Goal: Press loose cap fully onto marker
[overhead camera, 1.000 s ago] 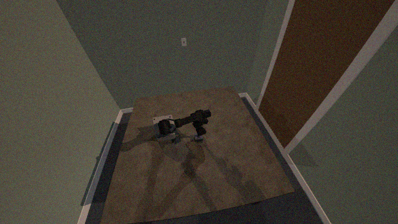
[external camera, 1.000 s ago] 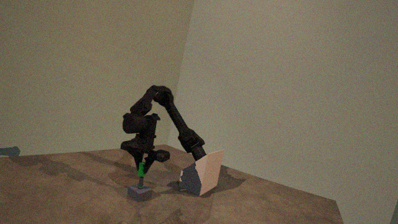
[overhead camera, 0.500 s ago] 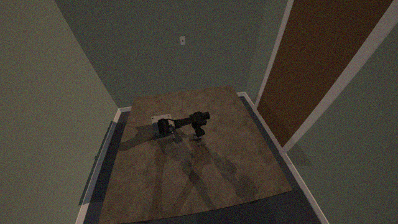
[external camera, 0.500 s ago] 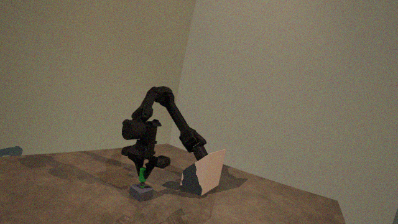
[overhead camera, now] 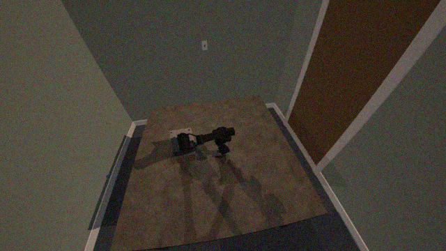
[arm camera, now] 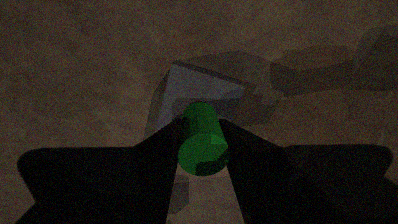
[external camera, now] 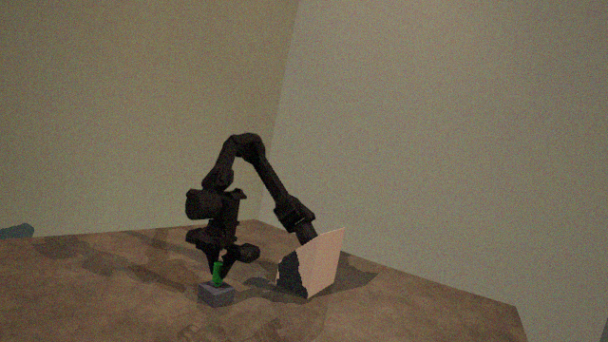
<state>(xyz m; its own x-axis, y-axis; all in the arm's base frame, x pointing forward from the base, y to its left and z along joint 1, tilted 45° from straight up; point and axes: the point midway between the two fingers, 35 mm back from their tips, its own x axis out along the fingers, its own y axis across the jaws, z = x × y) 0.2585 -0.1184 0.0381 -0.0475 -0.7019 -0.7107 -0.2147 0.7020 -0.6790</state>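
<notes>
Now: gripper tip 10 mm below the green cap.
</notes>
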